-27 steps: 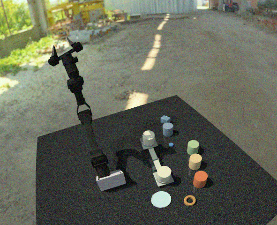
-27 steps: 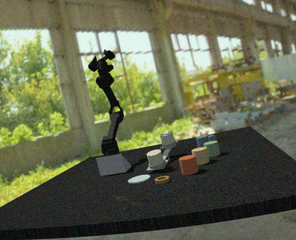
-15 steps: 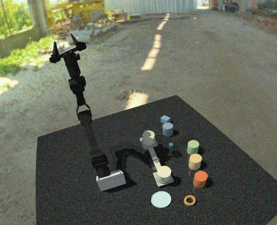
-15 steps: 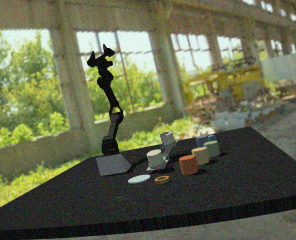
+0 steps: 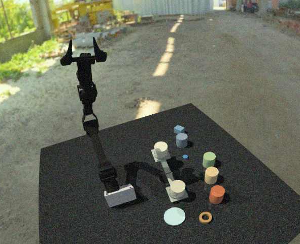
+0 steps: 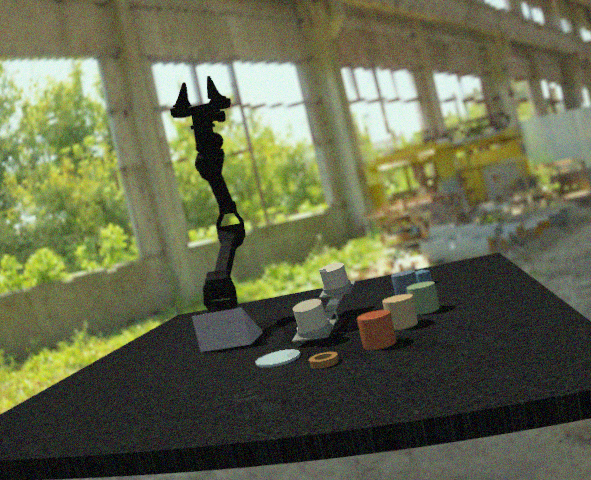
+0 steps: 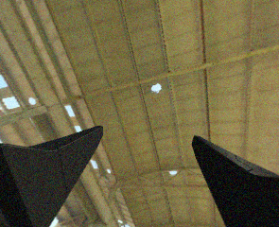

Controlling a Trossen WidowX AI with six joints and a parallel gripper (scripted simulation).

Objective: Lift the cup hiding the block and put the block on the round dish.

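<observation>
My gripper tip is now 70 cm above the cream cup, 27 cm short of it and 26 cm to the left of it. From my gripper tip the other things lie so: small blue disc (75 cm below, 42 cm ahead); block (72 cm below, 28 cm ahead, 24 cm to the right); small balance (72 cm below, 28 cm ahead, 11 cm to the right).
</observation>
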